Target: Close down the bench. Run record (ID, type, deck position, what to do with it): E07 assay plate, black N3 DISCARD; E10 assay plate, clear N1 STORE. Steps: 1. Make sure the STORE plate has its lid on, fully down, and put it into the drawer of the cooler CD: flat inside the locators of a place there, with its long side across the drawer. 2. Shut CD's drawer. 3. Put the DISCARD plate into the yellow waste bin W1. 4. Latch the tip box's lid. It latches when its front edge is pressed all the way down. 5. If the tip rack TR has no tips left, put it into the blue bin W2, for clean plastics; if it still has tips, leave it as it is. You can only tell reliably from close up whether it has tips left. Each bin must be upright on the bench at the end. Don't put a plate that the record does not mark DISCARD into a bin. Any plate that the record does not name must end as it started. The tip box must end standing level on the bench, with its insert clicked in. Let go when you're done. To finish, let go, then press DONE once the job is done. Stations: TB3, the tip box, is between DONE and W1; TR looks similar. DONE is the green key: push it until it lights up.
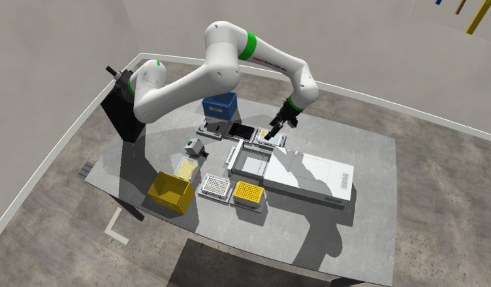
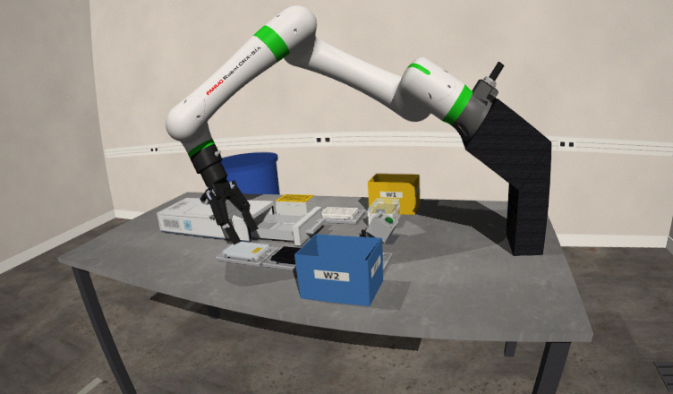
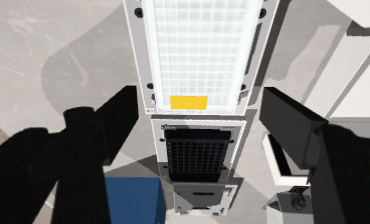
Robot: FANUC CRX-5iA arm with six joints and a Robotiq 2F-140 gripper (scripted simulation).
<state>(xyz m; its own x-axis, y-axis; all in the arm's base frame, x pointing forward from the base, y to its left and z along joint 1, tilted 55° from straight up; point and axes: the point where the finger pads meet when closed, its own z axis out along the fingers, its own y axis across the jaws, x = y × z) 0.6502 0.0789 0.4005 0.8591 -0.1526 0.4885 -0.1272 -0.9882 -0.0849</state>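
Right now the clear lid is 60 mm below my hand. From my hand the other things lie so: clear plate 70 mm below; cooler drawer 50 mm behind, 190 mm to the right, 50 mm below; black assay plate 170 mm behind, 30 mm to the left, 70 mm below.
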